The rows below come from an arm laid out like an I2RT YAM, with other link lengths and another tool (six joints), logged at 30 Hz.
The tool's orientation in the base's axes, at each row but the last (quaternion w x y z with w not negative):
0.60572, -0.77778, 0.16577, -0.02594
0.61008, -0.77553, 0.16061, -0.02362
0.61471, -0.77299, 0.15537, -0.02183
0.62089, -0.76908, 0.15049, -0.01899
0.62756, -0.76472, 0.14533, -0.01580
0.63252, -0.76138, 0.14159, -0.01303
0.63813, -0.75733, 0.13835, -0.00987
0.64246, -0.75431, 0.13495, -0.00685
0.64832, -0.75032, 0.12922, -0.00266
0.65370, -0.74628, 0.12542, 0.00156
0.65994, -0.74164, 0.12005, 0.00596
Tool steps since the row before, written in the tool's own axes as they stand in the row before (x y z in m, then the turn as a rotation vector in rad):
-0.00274, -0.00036, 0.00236, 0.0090, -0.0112, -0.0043
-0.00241, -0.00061, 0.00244, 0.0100, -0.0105, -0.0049
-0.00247, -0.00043, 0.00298, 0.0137, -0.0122, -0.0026
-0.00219, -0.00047, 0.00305, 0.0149, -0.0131, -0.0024
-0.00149, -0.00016, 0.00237, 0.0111, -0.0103, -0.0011
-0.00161, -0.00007, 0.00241, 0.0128, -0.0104, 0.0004
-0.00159, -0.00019, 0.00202, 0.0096, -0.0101, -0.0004
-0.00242, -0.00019, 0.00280, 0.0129, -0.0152, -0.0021
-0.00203, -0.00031, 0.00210, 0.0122, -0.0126, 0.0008
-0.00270, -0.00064, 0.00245, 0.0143, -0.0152, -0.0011
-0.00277, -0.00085, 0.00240, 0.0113, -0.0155, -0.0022
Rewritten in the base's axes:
-0.00194, 0.00307, 0.00016, 0.0100, -0.0043, 0.0103
-0.00158, 0.00308, 0.00034, 0.0106, -0.0052, 0.0097
-0.00159, 0.00356, 0.00007, 0.0150, -0.0037, 0.0102
-0.00133, 0.00354, 0.00010, 0.0164, -0.0037, 0.0108
-0.00090, 0.00265, -0.00011, 0.0125, -0.0020, 0.0084
-0.00105, 0.00270, -0.00016, 0.0144, -0.0009, 0.0079
-0.00110, 0.00233, 0.00007, 0.0111, -0.0010, 0.0083
-0.00178, 0.00325, 0.00009, 0.0150, -0.0027, 0.0130
-0.00154, 0.00248, 0.00030, 0.0143, 0.0000, 0.0101
-0.00210, 0.00296, 0.00072, 0.0165, -0.0020, 0.0126
-0.00217, 0.00291, 0.00098, 0.0135, -0.0025, 0.0135

